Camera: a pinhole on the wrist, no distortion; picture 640 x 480 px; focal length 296.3 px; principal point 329.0 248.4 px. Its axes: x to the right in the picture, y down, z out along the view. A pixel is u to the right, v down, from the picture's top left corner.
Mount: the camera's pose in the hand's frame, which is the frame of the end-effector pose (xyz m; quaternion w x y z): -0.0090 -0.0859 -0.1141 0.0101 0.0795 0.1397 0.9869
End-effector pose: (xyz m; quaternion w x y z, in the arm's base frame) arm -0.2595 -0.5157 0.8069 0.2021 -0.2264 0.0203 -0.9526
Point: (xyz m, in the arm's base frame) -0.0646 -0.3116 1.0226
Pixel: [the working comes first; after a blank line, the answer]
In the camera's frame: 0.1973 0.1657 0.3454

498 391
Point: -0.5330 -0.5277 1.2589
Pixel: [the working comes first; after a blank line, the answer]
In the camera's frame: -0.3639 0.1737 0.4286

77 368
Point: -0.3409 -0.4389 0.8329
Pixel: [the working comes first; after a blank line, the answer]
In the camera's frame: -0.0399 0.0473 0.1041

215 383
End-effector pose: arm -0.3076 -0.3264 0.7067 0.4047 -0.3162 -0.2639 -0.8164
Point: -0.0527 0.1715 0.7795
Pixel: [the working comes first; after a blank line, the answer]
In the camera's frame: 0.3918 0.1181 0.5148

554 316
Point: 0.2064 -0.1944 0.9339
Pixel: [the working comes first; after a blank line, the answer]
In the camera's frame: 0.2304 -0.3206 0.5946

444 89
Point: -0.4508 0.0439 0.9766
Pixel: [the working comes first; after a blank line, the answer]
In the camera's frame: -0.0197 0.3155 0.4418

316 460
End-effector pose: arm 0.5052 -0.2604 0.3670 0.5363 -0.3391 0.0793 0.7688
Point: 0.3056 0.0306 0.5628
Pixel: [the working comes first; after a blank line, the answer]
In the camera's frame: -0.0719 0.0462 0.5157

288 275
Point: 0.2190 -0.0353 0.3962
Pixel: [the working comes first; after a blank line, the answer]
In the camera's frame: -0.1506 -0.1249 0.4516

230 166
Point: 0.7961 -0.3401 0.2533
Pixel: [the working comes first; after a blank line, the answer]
In the camera's frame: 0.0138 0.0667 -0.1669

behind the camera
